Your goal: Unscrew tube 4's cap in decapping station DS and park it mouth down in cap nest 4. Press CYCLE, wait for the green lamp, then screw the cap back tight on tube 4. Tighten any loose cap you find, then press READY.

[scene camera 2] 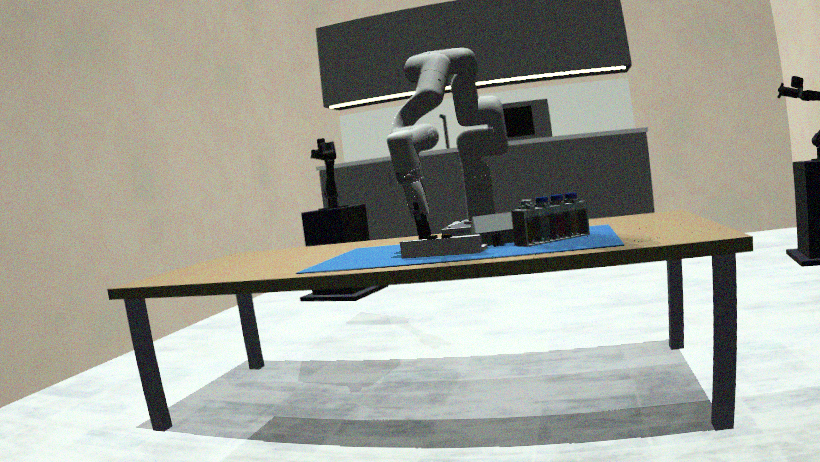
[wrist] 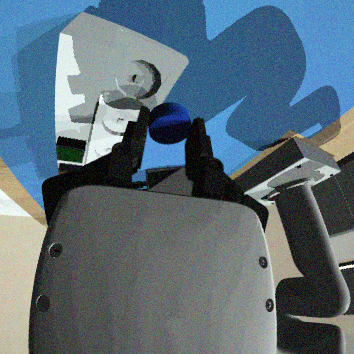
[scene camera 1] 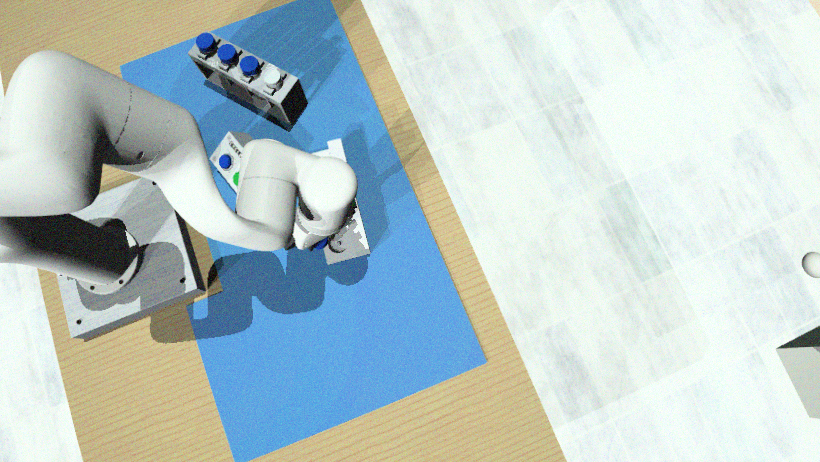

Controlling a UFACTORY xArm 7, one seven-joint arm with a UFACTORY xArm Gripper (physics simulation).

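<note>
The gripper appears in the pictures together with a grey button box, and both the wrist view and scene camera 1 show the gripper as well.
</note>
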